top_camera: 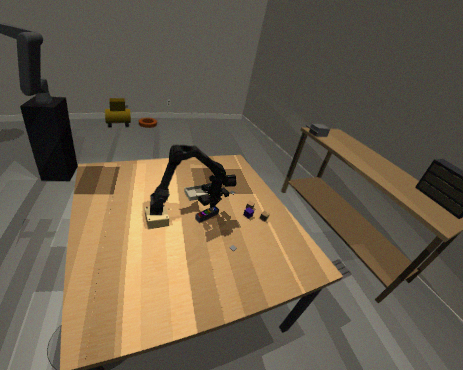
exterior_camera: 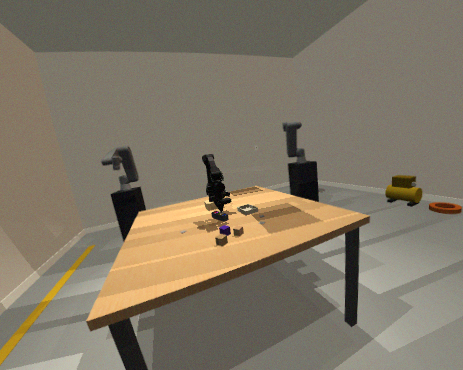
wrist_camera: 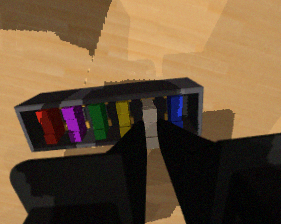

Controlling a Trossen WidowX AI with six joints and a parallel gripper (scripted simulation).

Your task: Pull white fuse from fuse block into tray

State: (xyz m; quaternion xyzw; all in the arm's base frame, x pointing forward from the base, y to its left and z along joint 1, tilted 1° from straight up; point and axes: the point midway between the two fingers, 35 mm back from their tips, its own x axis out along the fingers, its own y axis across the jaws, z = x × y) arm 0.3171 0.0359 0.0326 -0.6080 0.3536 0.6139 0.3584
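Now: the tray 6 cm behind my gripper tip, 19 cm to the left of it and 5 cm below it. Also, from my gripper tip: white fuse (1 cm below).
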